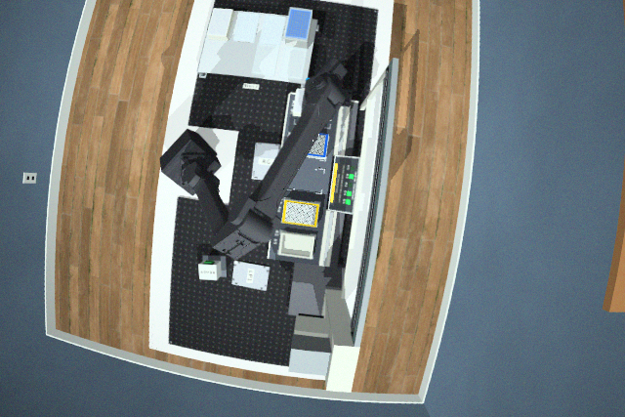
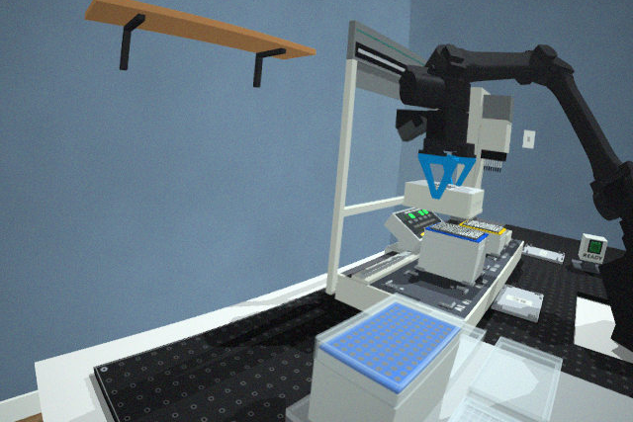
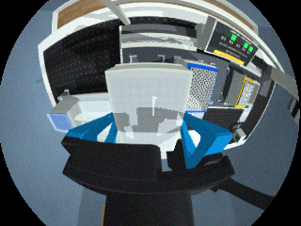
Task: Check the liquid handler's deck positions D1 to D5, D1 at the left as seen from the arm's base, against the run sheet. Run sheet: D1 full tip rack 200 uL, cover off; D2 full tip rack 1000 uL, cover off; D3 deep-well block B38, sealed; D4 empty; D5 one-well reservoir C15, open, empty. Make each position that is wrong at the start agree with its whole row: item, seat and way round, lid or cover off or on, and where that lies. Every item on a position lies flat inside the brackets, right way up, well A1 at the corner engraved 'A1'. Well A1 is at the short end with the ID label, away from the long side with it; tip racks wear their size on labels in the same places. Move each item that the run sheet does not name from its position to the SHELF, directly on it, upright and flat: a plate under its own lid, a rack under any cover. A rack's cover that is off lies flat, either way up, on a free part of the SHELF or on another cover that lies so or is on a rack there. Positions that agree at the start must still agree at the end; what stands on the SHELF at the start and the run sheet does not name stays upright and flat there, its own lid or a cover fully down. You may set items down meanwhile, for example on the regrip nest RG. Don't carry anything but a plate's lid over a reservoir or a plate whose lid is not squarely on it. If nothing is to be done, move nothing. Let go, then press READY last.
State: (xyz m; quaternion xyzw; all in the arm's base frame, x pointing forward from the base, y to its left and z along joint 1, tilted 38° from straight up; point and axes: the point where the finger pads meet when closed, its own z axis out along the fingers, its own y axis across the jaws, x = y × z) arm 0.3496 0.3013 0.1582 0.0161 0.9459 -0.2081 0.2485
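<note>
The blue-rimmed tip rack lies 12 cm to the right of my hand, 12 cm below it and 2 cm behind it. Round my hand: regrip nest 24 cm below, 19 cm behind, 17 cm to the right; frame post 20 cm ahead, 4 cm to the left, 1 cm below; white deep-well block 1 cm below.
</note>
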